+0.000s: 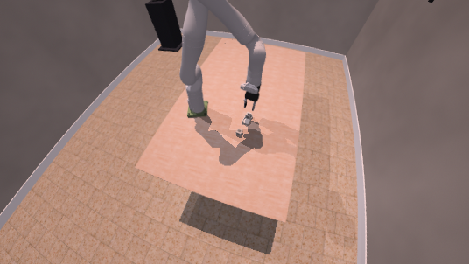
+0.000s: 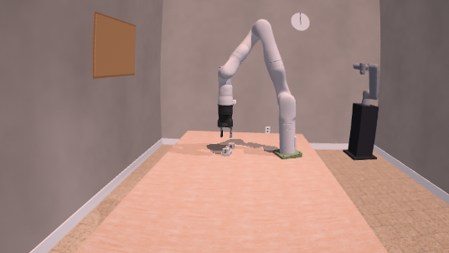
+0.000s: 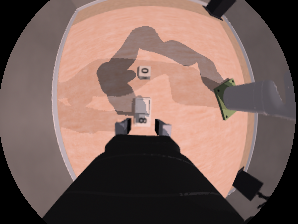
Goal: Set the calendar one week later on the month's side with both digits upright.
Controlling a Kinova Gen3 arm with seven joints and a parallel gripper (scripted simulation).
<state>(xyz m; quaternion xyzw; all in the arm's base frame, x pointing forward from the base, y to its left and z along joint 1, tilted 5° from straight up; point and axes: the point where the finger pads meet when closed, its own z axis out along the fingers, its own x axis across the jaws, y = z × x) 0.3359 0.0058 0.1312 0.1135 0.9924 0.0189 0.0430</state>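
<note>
The tray is 110 mm below my hand and 20 mm to the right of it.
</note>
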